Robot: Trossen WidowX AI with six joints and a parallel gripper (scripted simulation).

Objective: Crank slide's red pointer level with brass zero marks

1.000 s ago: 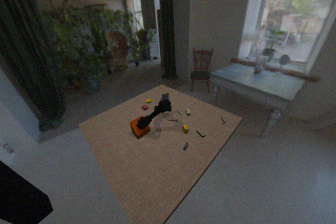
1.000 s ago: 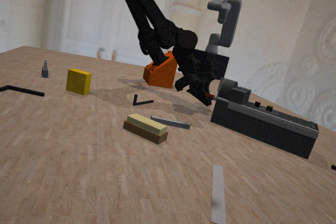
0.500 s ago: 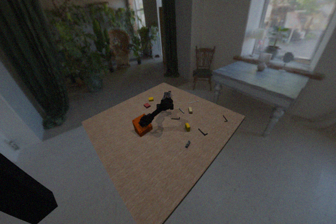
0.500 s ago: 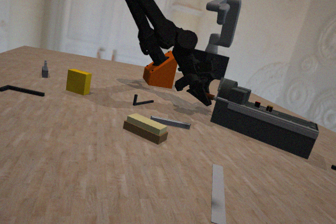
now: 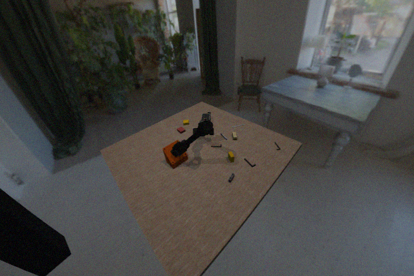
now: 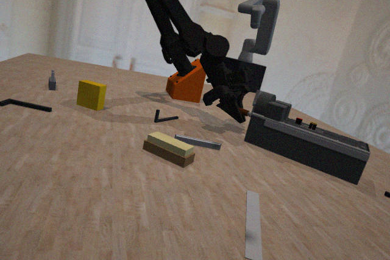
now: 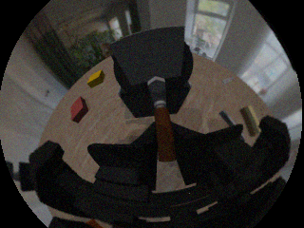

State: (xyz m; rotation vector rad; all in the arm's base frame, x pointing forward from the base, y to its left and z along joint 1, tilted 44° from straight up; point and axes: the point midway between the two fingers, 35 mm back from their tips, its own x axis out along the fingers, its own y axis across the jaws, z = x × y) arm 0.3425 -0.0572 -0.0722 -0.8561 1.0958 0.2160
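Now: gripper tip 30 mm below the brown crank handle, 20 mm past it and 10 mm to the left of it. Also, from my gripper tip: red pointer 110 mm ahead, 80 mm to the left, 50 mm above; red block 250 mm to the left, 70 mm behind, 20 mm below; grey bar 170 mm to the right, 80 mm ahead, 30 mm below.
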